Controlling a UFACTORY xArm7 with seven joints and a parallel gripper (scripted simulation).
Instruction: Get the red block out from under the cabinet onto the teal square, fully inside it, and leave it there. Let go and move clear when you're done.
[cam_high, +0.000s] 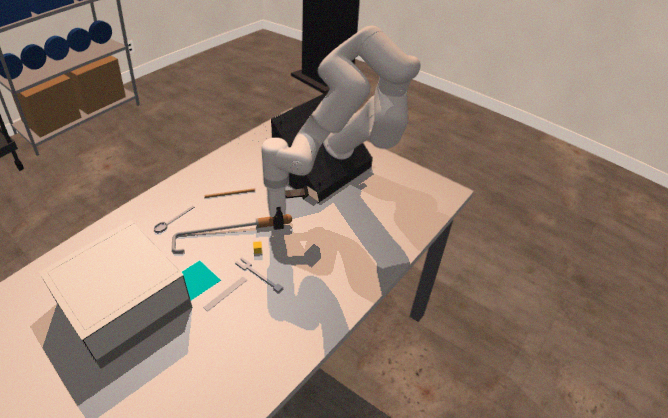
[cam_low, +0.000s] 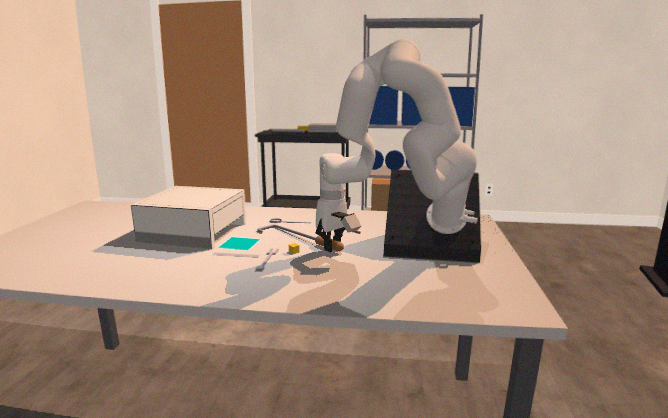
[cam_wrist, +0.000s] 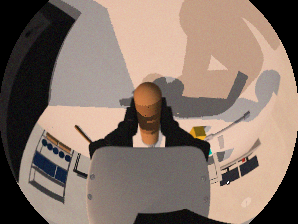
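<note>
Right now the teal square is 32 cm ahead of my hand, 3 cm to the left of it and 2 cm below it. From my hand the other things lie so: grey wrench 17 cm ahead, 13 cm to the left, 2 cm below; then yellow block 11 cm ahead, 5 cm to the left, 1 cm below; then long hook tool 15 cm ahead, 4 cm to the right, 1 cm below.
</note>
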